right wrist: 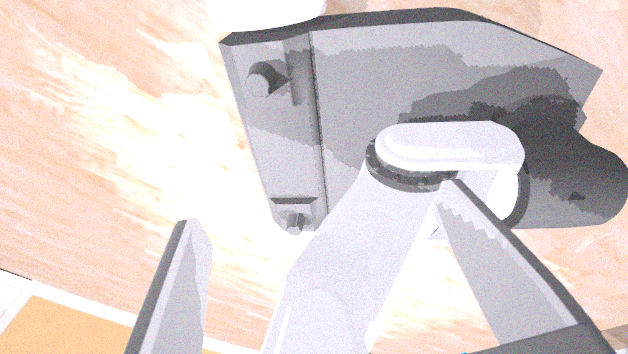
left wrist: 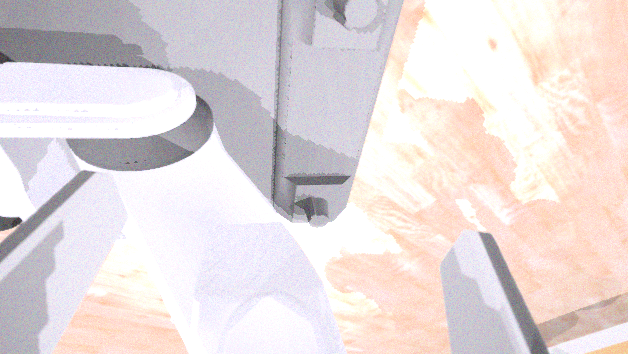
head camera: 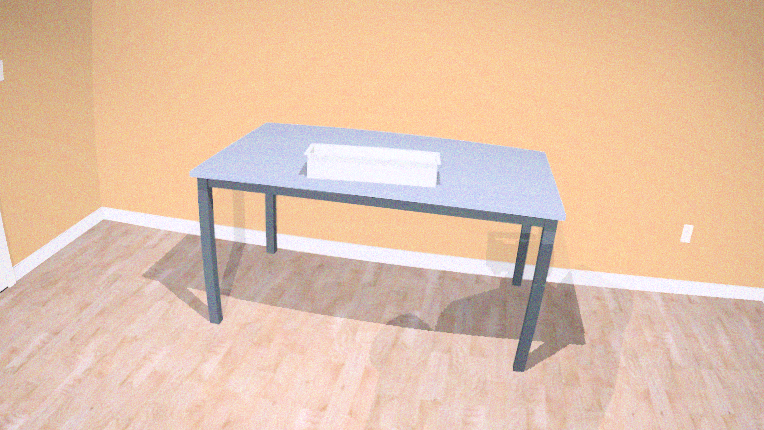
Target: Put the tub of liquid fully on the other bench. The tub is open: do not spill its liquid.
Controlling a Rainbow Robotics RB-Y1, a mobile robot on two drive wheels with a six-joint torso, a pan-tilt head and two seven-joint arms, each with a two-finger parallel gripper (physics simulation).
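Observation:
The white open tub [head camera: 372,169] stands upright on a bench with a light blue-grey top [head camera: 497,181], left of the top's middle and close to its front edge. Its long side faces me. The liquid inside cannot be made out. A second bench does not show in the head view. My left gripper [left wrist: 287,221] is open, its two fingers wide apart with nothing between them. My right gripper [right wrist: 323,214] is open in the same way. Both hang over the floor by my own base, away from the tub; neither shows in the head view.
The bench has dark grey legs [head camera: 209,256] and stands near an orange wall [head camera: 427,69] with a white skirting board. Wood floor [head camera: 267,373] lies in front of it. My grey base [left wrist: 320,115] [right wrist: 280,150] shows in both wrist views.

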